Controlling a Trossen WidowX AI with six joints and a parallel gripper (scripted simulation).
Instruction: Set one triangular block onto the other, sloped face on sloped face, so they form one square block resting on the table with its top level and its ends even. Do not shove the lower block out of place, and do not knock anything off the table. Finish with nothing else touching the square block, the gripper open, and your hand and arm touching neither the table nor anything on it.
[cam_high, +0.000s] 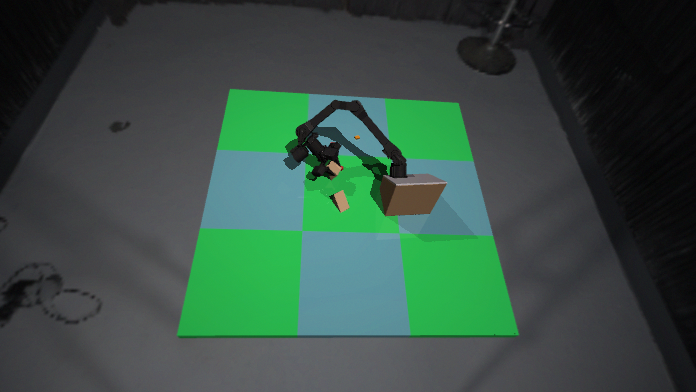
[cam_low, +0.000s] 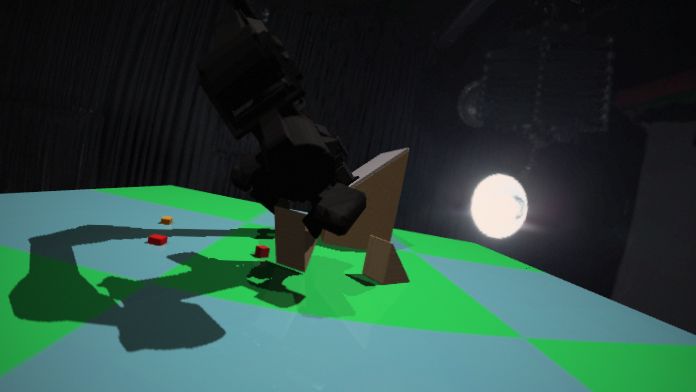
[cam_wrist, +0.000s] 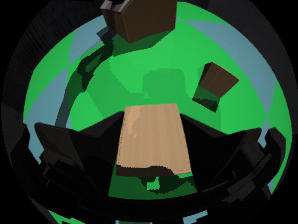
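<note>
The red cube lies 5 cm to the right of my gripper tip, 5 cm below it and 3 cm behind it.
</note>
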